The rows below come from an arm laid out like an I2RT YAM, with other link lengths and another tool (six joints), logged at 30 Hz.
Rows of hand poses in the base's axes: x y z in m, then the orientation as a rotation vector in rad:
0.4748, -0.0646, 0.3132, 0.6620, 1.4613, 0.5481
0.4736, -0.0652, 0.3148, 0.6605, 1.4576, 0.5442
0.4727, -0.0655, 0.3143, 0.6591, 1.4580, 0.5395
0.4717, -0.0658, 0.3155, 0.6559, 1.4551, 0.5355
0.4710, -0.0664, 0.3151, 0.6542, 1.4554, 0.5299
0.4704, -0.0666, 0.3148, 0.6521, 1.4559, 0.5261
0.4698, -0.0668, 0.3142, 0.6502, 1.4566, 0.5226
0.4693, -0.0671, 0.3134, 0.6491, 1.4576, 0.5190
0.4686, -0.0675, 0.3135, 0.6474, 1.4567, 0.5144
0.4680, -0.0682, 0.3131, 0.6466, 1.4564, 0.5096
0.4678, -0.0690, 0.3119, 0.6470, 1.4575, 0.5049
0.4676, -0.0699, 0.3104, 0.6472, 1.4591, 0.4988
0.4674, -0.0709, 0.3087, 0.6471, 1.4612, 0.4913
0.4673, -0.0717, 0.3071, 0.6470, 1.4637, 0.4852
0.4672, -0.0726, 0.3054, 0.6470, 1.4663, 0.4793
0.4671, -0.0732, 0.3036, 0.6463, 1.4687, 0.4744
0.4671, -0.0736, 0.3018, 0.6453, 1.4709, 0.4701
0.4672, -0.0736, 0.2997, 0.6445, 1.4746, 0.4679
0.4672, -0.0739, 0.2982, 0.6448, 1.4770, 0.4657
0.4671, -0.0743, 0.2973, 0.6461, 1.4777, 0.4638
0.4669, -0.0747, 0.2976, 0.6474, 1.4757, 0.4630
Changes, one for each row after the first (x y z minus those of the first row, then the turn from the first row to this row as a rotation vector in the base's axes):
-0.0012, -0.0006, 0.0016, -0.0031, -0.0033, -0.0031
-0.0021, -0.0009, 0.0011, -0.0070, -0.0027, -0.0051
-0.0031, -0.0012, 0.0023, -0.0114, -0.0059, -0.0071
-0.0038, -0.0018, 0.0019, -0.0160, -0.0054, -0.0096
-0.0044, -0.0020, 0.0016, -0.0198, -0.0051, -0.0107
-0.0050, -0.0022, 0.0010, -0.0232, -0.0046, -0.0117
-0.0055, -0.0025, 0.0002, -0.0263, -0.0036, -0.0130
-0.0062, -0.0029, 0.0003, -0.0302, -0.0043, -0.0153
-0.0068, -0.0036, -0.0001, -0.0337, -0.0041, -0.0180
-0.0070, -0.0044, -0.0013, -0.0364, -0.0023, -0.0208
-0.0072, -0.0053, -0.0028, -0.0402, 0.0002, -0.0241
-0.0074, -0.0063, -0.0045, -0.0451, 0.0032, -0.0280
-0.0075, -0.0071, -0.0061, -0.0491, 0.0063, -0.0308
-0.0076, -0.0080, -0.0078, -0.0530, 0.0096, -0.0335
-0.0077, -0.0086, -0.0096, -0.0566, 0.0123, -0.0353
-0.0077, -0.0090, -0.0114, -0.0601, 0.0146, -0.0366
-0.0076, -0.0090, -0.0135, -0.0622, 0.0180, -0.0362
-0.0076, -0.0093, -0.0150, -0.0636, 0.0206, -0.0368
-0.0077, -0.0097, -0.0159, -0.0639, 0.0220, -0.0384
-0.0079, -0.0101, -0.0156, -0.0635, 0.0208, -0.0403

